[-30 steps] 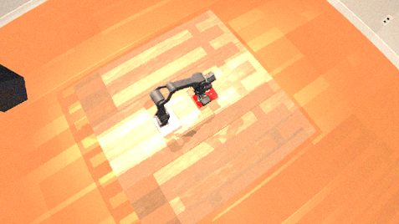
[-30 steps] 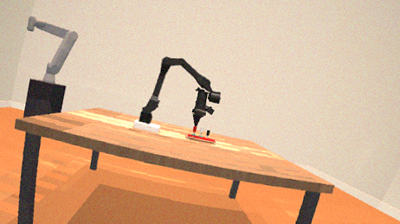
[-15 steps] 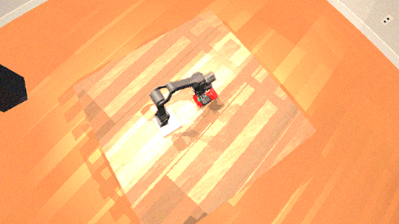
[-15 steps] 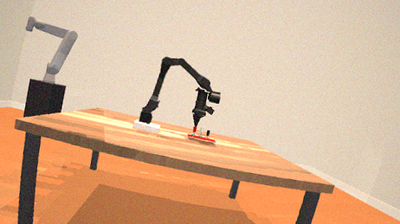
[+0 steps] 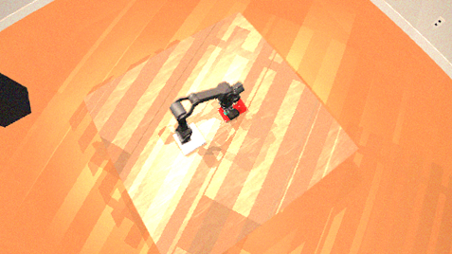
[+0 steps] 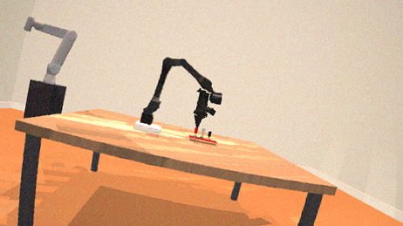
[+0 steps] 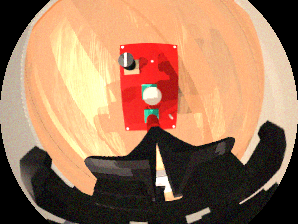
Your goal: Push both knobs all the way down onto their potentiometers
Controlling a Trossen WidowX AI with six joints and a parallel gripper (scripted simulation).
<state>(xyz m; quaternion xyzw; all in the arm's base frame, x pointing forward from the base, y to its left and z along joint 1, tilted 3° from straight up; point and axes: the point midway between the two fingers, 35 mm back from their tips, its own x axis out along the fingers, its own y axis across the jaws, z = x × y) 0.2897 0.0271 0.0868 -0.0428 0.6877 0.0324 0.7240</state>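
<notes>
Right now the red knob is 2 cm below my gripper tip. Round my gripper tip: black knob 8 cm ahead, 3 cm to the left, 2 cm below.
</notes>
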